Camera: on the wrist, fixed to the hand. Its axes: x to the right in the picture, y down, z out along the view.
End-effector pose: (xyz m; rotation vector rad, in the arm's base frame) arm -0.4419 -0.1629 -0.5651 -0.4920 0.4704 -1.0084
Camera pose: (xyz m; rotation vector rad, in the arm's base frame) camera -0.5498 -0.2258 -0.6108 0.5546 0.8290 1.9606
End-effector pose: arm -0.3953 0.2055 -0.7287 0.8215 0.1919 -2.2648
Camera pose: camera -0.3964 0.2916 -0.8301 0.3113 -0.4994 0.7716
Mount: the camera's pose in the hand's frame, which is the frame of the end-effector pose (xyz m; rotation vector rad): 0.0130 -0.0739 -0.1098 -0.1408 0.3050 3.0866
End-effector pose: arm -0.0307 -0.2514 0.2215 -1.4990 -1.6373 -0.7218
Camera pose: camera -0.0847 -0.3460 0.2978 -1.6818 1.6417 0.7806
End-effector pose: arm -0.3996 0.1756 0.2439 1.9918 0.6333 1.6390
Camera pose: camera -0.5089 0.2491 0.2258 -0.4059 1.6891 -0.7757
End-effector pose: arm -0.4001 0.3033 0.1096 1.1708 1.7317 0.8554
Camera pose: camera -0.5293 0.2833 0.0853 -1.6466 1.0898 -1.2988
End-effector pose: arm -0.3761 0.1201 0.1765 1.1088 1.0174 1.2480
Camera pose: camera -0.4691 0.1408 0.0837 -0.8573 1.0201 -1.5024
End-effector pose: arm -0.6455 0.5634 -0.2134 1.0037 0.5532 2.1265
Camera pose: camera -0.7073 0.6132 -0.3201 -0.2624 0.8205 -0.8872
